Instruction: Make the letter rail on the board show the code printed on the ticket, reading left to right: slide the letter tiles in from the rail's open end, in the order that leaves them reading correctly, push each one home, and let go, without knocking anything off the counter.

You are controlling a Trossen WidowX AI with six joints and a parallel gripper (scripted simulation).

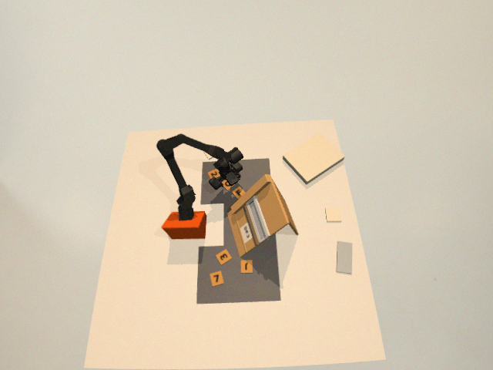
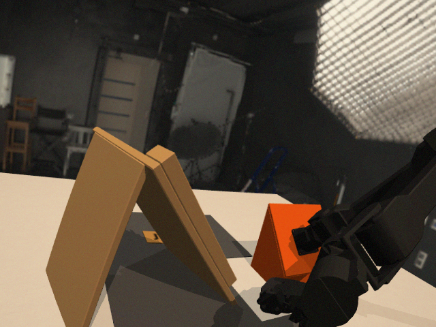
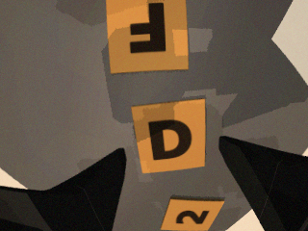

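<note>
The d tile is 1 cm below my gripper tip. From my gripper tip the other things lie so: cream slab (49 cm ahead, 12 cm to the left); white ticket (9 cm ahead, 31 cm to the right, 7 cm above); grey plate (55 cm ahead, 45 cm to the right, 1 cm below).
</note>
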